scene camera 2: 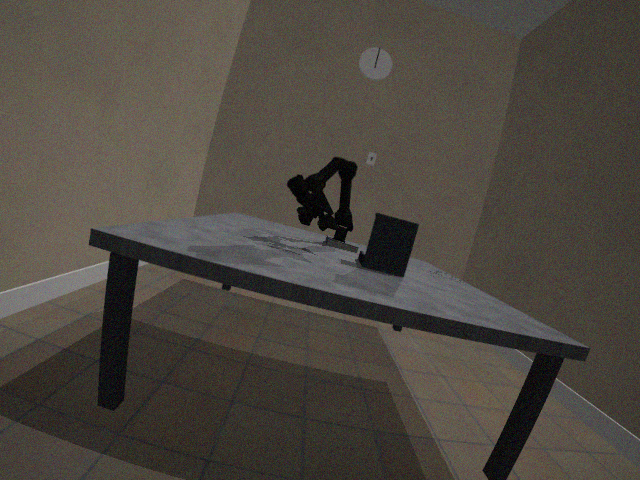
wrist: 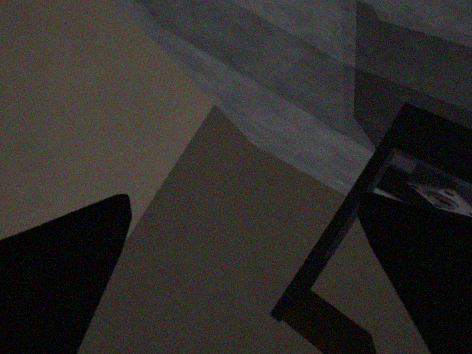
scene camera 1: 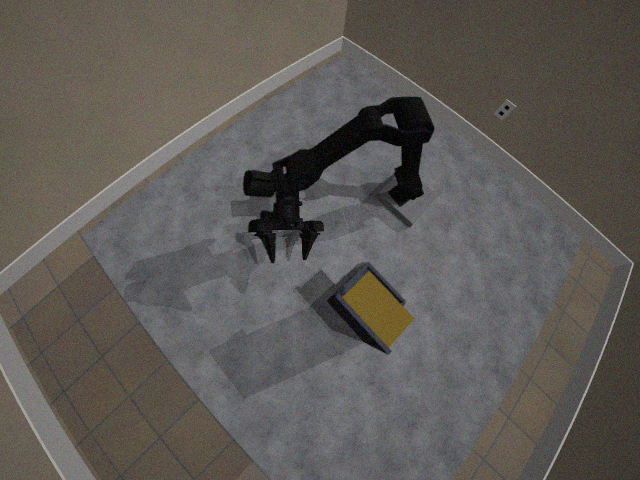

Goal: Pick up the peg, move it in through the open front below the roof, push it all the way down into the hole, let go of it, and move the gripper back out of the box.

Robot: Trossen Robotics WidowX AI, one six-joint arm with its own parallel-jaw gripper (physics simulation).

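Observation:
My gripper is open, with nothing between its fingers. In scene camera 1 it is outside the box, up and left of it, with the fingertips pointing down. The dark box stands on the table under a yellow roof. In the wrist view the box is at the right, partly behind a finger. A pale plate with a round mark shows inside it, small and dim. I cannot make out the peg in any view; whether it is in the hole cannot be told.
The grey table carries the arm and the box. The arm's base stands behind the box. Large shadows of the arm and box fall on the table top. A wall clock hangs on the far wall.

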